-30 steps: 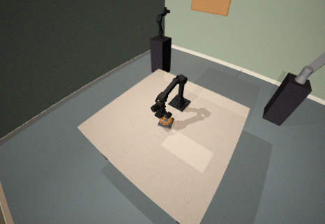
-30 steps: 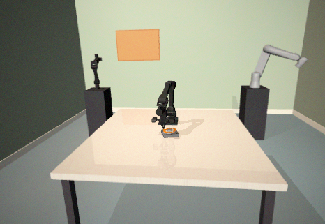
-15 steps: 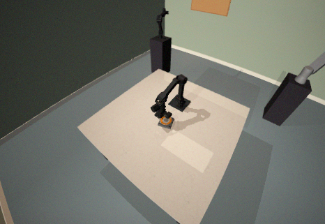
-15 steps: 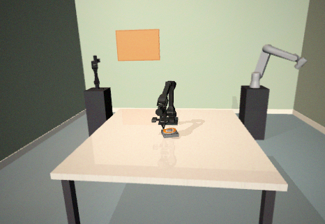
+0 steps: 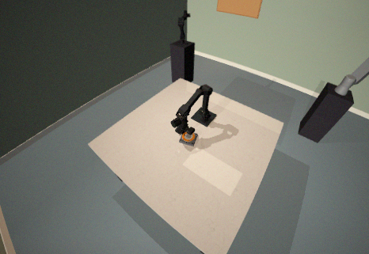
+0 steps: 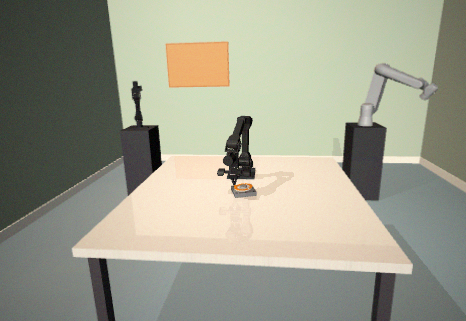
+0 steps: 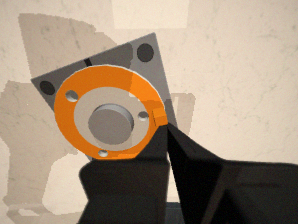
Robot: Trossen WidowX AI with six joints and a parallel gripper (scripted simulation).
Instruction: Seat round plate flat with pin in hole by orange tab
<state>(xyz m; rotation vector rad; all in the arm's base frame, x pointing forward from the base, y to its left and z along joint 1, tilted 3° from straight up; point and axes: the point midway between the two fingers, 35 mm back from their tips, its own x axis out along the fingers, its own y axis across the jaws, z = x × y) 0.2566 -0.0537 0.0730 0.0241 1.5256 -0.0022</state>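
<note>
Now: the base 5 cm to the left of my gripper tip and 1 cm below it.
</note>
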